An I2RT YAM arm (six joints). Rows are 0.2 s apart.
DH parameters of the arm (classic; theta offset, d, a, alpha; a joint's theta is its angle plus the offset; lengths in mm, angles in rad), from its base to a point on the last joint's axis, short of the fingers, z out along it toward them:
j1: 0 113.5 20 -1.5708
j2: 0 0 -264 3.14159
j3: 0.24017 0 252.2 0
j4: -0.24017 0 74 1.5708
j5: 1.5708 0 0 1.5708
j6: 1.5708 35.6 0 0
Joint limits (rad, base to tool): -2.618..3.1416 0..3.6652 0..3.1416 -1.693..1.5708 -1.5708..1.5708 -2.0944..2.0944
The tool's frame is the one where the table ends.
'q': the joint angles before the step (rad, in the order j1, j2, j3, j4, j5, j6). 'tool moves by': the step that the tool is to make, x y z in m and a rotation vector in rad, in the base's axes. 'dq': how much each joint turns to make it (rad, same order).
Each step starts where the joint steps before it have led.
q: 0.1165 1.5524 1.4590 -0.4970 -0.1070 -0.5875
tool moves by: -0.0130 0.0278 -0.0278 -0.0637 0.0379 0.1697
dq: 0.0799 -0.0246 -0.1138 0.0292 -0.0400 -0.0994
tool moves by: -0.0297 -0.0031 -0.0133 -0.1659 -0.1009 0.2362
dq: -0.0001 -0.1162 -0.1622 0.0582 -0.0800 -0.2928
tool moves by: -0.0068 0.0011 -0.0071 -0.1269 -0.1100 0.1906
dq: 0.0001 -0.0280 -0.0601 0.0538 -0.0689 -0.2380
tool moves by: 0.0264 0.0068 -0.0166 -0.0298 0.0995 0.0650
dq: 0.0000 0.1379 0.0936 -0.0750 -0.0445 -0.0508
